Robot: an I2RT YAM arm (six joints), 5 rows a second.
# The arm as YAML. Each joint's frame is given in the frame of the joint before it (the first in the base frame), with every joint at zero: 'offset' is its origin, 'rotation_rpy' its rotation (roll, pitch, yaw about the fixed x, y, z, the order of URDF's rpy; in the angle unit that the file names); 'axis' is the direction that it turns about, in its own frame. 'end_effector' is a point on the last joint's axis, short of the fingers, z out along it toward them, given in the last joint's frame.
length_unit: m
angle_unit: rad
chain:
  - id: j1
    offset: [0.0, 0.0, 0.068]
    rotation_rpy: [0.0, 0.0, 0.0]
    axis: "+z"
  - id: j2
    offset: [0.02, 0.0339, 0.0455]
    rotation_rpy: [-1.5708, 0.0, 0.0]
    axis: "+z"
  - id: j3
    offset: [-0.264, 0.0, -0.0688]
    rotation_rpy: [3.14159, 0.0, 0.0]
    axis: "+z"
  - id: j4
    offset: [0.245, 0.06, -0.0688]
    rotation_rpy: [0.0, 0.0, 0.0]
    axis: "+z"
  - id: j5
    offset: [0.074, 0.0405, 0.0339]
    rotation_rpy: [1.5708, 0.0, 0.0]
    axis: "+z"
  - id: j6
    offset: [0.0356, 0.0, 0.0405]
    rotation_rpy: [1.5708, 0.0, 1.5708]
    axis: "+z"
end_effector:
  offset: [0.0, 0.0, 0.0]
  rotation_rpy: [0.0, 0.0, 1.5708]
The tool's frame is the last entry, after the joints.
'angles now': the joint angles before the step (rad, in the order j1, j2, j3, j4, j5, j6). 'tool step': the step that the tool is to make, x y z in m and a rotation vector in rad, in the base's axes. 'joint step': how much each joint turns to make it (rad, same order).
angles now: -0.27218 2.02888 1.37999 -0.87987 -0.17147 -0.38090
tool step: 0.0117 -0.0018 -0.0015 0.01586 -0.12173 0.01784
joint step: -0.00083 0.00403 -0.00694 0.12120 -0.04961 -0.01419
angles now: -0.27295 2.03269 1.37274 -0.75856 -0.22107 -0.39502
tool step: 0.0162 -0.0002 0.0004 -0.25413 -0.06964 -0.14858
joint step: 0.03368 0.00465 -0.00290 0.15174 0.26326 0.12676
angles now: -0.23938 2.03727 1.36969 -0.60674 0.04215 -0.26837
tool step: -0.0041 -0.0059 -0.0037 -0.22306 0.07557 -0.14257
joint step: 0.00658 0.01196 -0.00023 -0.02332 0.26668 0.07982
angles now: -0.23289 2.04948 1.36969 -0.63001 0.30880 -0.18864
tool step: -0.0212 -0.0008 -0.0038 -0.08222 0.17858 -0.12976
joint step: -0.00273 0.00593 -0.00058 -0.19068 0.14039 0.11361
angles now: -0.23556 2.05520 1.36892 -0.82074 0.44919 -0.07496
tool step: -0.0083 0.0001 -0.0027 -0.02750 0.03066 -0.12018
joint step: -0.00183 0.00751 -0.00200 -0.07331 0.03661 0.13170
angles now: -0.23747 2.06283 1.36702 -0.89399 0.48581 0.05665
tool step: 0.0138 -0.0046 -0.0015 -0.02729 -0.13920 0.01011
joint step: -0.00379 0.00002 -0.00992 0.15871 -0.00724 -0.01523
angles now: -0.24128 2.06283 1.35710 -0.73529 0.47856 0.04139
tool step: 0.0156 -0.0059 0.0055 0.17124 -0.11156 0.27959
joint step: -0.02624 -0.01041 0.00569 0.14524 -0.25518 -0.27457
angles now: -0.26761 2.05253 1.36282 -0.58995 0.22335 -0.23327
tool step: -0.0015 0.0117 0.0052 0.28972 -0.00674 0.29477
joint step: -0.00376 -0.00606 0.02348 -0.09057 -0.34979 -0.21510
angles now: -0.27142 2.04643 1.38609 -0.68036 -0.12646 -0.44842
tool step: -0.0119 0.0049 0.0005 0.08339 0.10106 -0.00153
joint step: -0.00080 -0.00377 0.00474 -0.12677 -0.05227 0.00987
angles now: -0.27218 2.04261 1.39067 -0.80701 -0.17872 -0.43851
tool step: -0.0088 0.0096 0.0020 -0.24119 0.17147 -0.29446
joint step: 0.04698 -0.00469 0.00576 -0.10964 0.29946 0.32203
